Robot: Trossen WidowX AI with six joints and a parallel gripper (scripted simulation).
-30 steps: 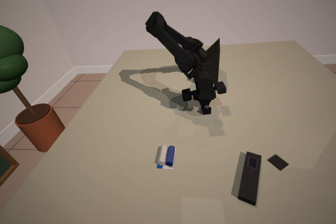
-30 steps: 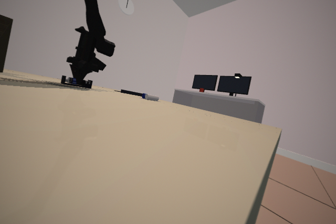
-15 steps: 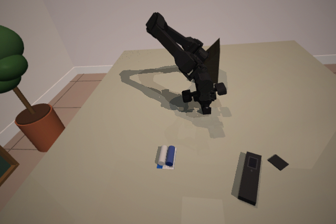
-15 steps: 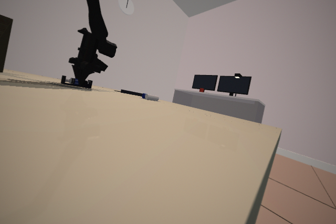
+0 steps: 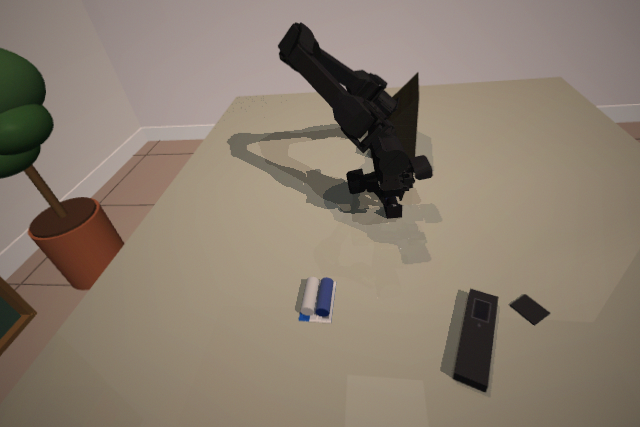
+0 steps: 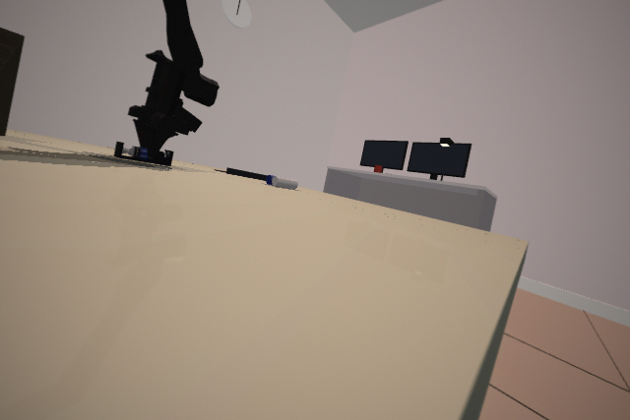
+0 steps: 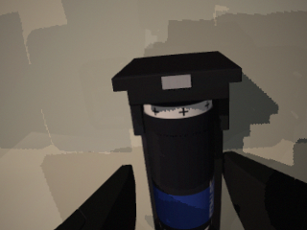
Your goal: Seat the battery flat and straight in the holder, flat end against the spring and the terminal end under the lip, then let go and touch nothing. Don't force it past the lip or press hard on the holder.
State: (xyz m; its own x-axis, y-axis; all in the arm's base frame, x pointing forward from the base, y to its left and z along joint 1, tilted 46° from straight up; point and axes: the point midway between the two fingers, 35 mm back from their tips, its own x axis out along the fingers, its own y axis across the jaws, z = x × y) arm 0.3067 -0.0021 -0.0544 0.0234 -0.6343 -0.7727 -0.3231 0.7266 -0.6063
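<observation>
Now: the battery right at my gripper tip. From my gripper tip the other things lie so: long black box 310 mm ahead, 170 mm to the left; small black plate 260 mm to the left, 240 mm ahead, 10 mm below.
</observation>
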